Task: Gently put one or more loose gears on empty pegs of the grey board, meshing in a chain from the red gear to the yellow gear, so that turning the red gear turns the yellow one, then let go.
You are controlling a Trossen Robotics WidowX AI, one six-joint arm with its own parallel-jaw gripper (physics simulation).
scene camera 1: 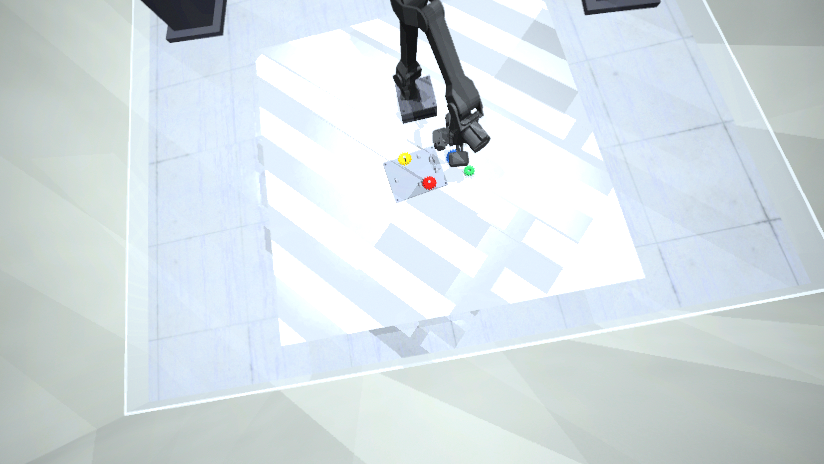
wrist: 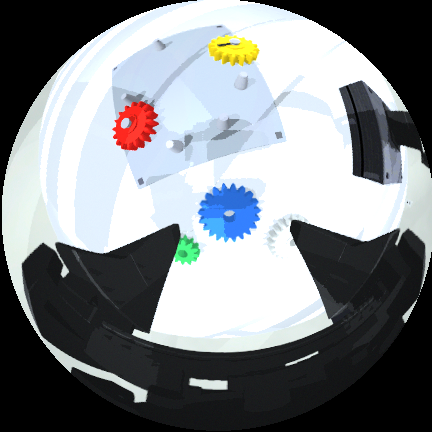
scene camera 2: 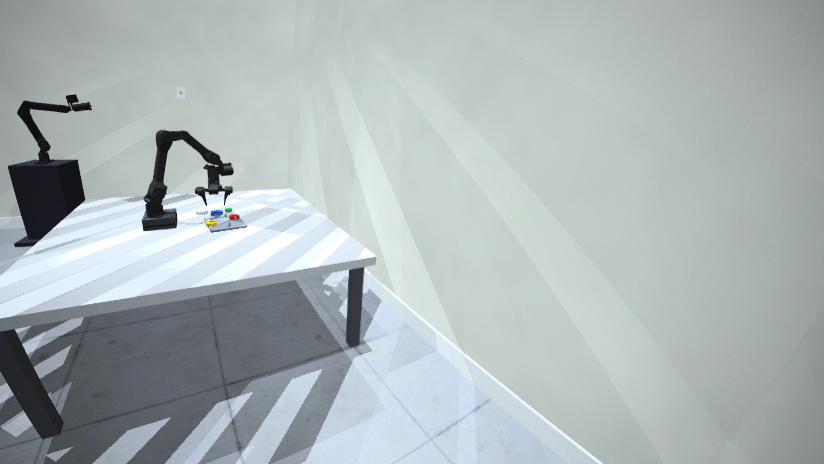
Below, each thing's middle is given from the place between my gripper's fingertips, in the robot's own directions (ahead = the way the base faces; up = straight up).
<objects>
Right now the blue gear (wrist: 244, 207) is 40 mm below my hand and 10 mm to the left of it. Round my hand: white gear (wrist: 280, 243) (80 mm behind, 40 mm to the left, 40 mm below); grey board (scene camera 1: 409, 176) (150 mm to the right, 50 mm below, 50 mm ahead); red gear (wrist: 141, 114) (100 mm to the right, 100 mm ahead, 30 mm below).
</objects>
